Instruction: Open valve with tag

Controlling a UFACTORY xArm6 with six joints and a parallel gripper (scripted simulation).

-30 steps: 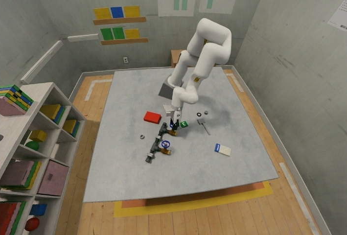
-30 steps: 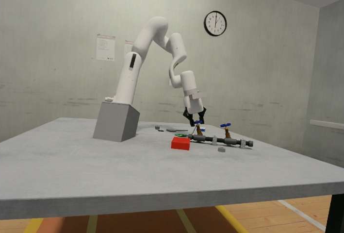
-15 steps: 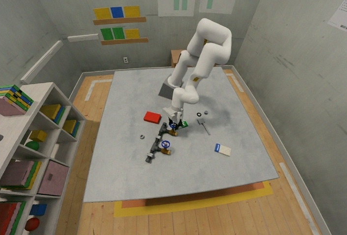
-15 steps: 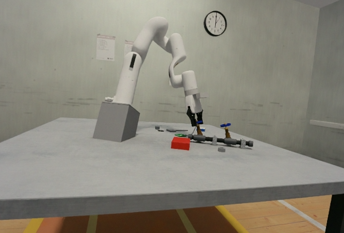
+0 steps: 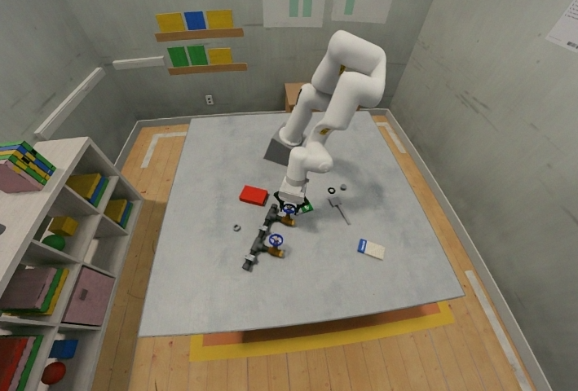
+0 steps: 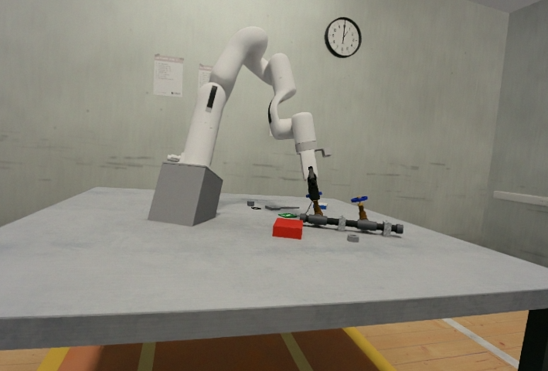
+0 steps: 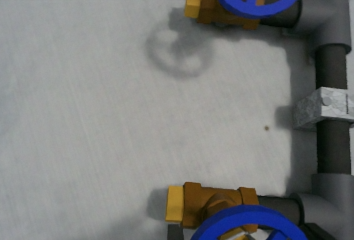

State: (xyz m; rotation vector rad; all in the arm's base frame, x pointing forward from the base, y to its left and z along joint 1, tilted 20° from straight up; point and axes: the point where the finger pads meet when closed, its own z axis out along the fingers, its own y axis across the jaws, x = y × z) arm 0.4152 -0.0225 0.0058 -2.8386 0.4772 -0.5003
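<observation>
The green tag lies 6 cm behind my hand, 9 cm to the left of it and 9 cm below it. From my hand the other things lie so: grey nut: 4 cm ahead, 24 cm to the right, 9 cm below; red block: 13 cm behind, 17 cm to the right, 8 cm below; grey flat tool: 5 cm behind, 25 cm to the left, 9 cm below.
</observation>
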